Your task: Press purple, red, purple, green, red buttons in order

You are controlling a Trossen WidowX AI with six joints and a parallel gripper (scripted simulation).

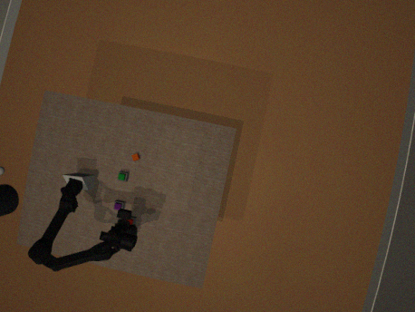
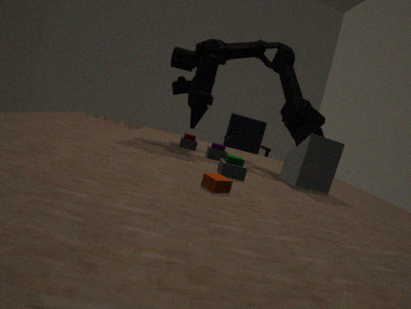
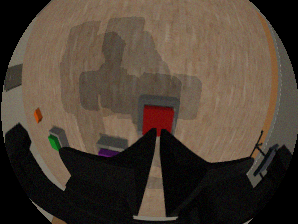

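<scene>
My gripper tip is 3 cm above the red button. The rest, counted from my gripper tip: orange block (8 cm behind, 34 cm to the left, 5 cm below); then green button (11 cm behind, 22 cm to the left, 3 cm below); then purple button (8 cm behind, 6 cm to the left, 3 cm below).
</scene>
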